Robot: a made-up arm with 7 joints. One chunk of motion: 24 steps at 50 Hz.
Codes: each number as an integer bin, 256 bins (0 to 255) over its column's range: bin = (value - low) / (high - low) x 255, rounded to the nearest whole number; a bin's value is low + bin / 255 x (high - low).
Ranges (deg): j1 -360.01..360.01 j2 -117.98..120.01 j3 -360.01..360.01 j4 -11..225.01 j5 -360.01..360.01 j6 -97.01..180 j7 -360.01..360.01
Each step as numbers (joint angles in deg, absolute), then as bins.
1 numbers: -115.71 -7.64 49.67 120.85 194.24 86.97 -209.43
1 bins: 87 118 145 142 196 169 53
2 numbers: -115.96 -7.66 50.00 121.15 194.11 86.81 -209.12
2 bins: 86 118 145 143 196 169 53
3 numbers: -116.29 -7.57 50.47 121.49 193.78 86.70 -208.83
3 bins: 86 118 145 143 196 169 54
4 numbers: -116.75 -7.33 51.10 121.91 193.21 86.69 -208.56
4 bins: 86 119 146 144 196 169 54
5 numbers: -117.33 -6.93 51.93 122.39 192.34 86.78 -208.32
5 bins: 86 119 146 144 196 169 54
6 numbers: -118.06 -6.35 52.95 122.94 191.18 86.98 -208.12
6 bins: 86 120 146 145 195 169 54
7 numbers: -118.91 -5.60 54.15 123.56 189.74 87.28 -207.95
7 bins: 85 120 147 145 195 170 54
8 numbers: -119.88 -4.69 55.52 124.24 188.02 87.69 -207.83
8 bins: 85 121 147 146 194 170 54
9 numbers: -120.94 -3.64 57.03 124.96 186.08 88.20 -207.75
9 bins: 85 123 148 147 193 170 54
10 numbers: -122.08 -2.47 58.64 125.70 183.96 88.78 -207.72
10 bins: 84 124 148 148 193 171 54
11 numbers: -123.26 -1.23 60.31 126.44 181.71 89.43 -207.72
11 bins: 84 125 149 148 192 172 54
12 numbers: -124.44 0.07 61.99 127.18 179.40 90.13 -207.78
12 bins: 83 126 149 149 191 172 54
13 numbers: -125.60 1.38 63.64 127.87 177.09 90.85 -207.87
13 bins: 83 128 150 150 190 173 54
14 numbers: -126.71 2.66 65.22 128.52 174.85 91.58 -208.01
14 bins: 83 129 151 151 189 174 54
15 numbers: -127.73 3.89 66.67 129.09 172.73 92.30 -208.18
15 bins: 82 131 151 151 189 174 54
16 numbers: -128.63 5.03 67.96 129.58 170.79 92.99 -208.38
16 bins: 82 132 152 152 188 175 54
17 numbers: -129.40 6.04 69.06 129.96 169.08 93.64 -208.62
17 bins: 82 133 152 152 187 176 54
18 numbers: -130.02 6.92 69.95 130.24 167.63 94.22 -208.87
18 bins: 81 134 152 153 187 176 54
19 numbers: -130.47 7.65 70.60 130.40 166.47 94.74 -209.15
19 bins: 81 135 153 153 186 177 53
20 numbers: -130.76 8.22 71.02 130.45 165.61 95.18 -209.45
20 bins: 81 135 153 153 186 177 53
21 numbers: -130.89 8.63 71.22 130.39 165.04 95.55 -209.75
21 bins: 81 136 153 153 186 177 53
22 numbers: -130.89 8.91 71.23 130.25 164.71 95.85 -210.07
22 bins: 81 136 153 153 186 178 53
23 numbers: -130.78 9.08 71.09 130.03 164.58 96.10 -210.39
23 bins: 81 136 153 152 186 178 53
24 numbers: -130.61 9.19 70.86 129.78 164.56 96.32 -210.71
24 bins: 81 136 153 152 186 178 53
